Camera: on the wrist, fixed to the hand. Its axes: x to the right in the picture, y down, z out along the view.
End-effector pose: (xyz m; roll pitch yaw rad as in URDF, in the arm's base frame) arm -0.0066 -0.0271 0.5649 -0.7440 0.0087 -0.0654
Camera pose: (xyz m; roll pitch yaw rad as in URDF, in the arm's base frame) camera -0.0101 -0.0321 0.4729 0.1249 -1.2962 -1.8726
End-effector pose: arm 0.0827 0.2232 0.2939 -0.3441 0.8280 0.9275
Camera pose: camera 0.0185 0.1894 0.2370 -1.1303 -0.6222 0.0647
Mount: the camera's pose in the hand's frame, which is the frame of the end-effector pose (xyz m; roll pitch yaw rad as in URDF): -0.0024 0.0585 -0.0712 -0.0557 -0.5577 -1.6556
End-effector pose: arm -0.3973 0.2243 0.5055 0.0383 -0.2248 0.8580
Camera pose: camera -0.4351 0.2742 0.4378 0.1947 -0.4870 -0.9188
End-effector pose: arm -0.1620 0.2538 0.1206 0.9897 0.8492 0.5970
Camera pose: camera -0.2087 0.3328 0.1289 -1.0084 0.2228 -1.3517
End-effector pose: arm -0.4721 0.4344 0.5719 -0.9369 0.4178 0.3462
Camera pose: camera -0.5005 0.4000 0.4912 -1.4733 -1.2175 0.1297
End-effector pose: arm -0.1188 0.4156 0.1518 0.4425 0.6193 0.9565
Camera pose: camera -0.2012 0.4434 0.1212 -0.7164 -0.1368 -0.6053
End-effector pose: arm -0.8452 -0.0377 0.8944 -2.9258 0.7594 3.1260
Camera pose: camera -0.8816 0.0353 0.9374 -2.4414 0.1954 -1.2933
